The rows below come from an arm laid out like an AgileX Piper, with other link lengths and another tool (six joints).
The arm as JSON. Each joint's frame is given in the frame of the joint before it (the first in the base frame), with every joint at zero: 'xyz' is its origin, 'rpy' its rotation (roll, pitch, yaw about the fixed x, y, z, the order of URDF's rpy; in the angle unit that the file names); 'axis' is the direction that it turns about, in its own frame. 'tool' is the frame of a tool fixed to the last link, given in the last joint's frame.
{
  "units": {
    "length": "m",
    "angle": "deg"
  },
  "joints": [
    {
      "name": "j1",
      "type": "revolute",
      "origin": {
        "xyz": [
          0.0,
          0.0,
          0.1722
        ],
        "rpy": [
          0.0,
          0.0,
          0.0
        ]
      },
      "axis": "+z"
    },
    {
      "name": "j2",
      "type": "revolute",
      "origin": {
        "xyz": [
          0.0,
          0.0,
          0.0
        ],
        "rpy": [
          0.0,
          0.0,
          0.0
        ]
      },
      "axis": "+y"
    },
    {
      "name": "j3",
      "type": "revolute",
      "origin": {
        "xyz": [
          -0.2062,
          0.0,
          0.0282
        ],
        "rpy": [
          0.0,
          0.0,
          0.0
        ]
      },
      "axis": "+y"
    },
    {
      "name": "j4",
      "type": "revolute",
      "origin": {
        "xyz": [
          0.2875,
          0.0,
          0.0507
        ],
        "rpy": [
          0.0,
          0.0,
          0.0
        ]
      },
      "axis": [
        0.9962,
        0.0,
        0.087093
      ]
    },
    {
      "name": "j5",
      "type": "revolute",
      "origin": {
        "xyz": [
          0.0,
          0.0,
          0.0
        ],
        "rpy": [
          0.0,
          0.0,
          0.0
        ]
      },
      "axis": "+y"
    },
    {
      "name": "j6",
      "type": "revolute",
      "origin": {
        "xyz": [
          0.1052,
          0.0,
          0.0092
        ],
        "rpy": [
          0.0,
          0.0,
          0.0
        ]
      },
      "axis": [
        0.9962,
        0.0,
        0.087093
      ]
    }
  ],
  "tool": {
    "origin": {
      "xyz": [
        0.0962,
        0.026,
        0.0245
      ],
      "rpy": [
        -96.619,
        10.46,
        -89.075
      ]
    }
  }
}
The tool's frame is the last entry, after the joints.
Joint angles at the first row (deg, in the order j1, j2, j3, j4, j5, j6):
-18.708, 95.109, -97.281, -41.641, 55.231, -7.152
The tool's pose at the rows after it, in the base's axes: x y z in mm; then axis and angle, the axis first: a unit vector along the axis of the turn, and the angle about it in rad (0 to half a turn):
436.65, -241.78, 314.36, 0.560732, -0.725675, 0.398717, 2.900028
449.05, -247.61, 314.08, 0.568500, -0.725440, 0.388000, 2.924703
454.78, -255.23, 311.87, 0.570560, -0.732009, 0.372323, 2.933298
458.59, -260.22, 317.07, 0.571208, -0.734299, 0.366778, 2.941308
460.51, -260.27, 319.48, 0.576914, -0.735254, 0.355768, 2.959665
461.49, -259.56, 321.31, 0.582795, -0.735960, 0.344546, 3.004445
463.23, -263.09, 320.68, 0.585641, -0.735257, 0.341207, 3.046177
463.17, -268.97, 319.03, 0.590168, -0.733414, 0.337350, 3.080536
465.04, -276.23, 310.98, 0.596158, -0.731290, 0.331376, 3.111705
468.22, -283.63, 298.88, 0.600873, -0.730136, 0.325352, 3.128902
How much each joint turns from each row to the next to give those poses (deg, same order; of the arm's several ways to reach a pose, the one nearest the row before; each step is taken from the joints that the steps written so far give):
-1.363, 5.219, -6.669, 3.515, 0.210, -3.739
-1.199, 4.750, -6.667, 4.097, 0.904, -3.726
-1.200, 4.333, -6.274, 3.108, 2.412, -2.699
-0.747, 3.315, -5.942, 2.049, 2.296, -2.266
-0.654, 2.247, -4.365, 2.860, 2.188, -2.407
-1.282, 0.908, -2.242, 4.338, 0.767, -2.310
-1.553, 0.369, -0.355, 3.613, -1.148, -1.705
-1.859, 0.477, -0.342, 3.707, -0.990, -2.390
-1.861, 1.088, 0.004, 3.700, -1.442, -2.489
-1.328, 1.596, -0.004, 2.433, -1.429, -1.784

